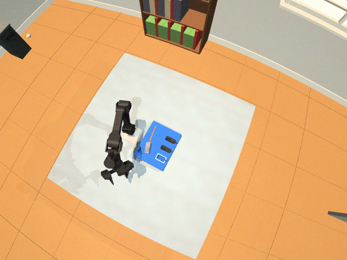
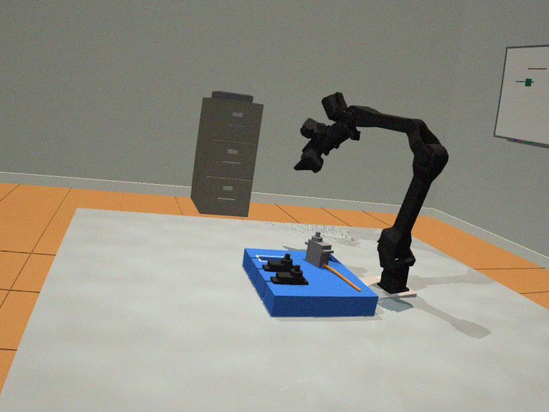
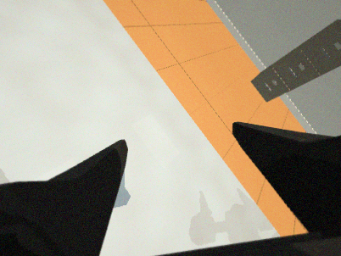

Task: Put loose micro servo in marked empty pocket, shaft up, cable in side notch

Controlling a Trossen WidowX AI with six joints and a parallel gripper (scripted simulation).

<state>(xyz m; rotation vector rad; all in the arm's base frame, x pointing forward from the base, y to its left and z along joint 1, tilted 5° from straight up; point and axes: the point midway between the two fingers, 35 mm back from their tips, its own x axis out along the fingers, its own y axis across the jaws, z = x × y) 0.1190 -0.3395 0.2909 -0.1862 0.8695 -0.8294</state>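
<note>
Right now my gripper tip is 50 mm short of the deck, 330 mm to the right of it and 250 mm above it.
</note>
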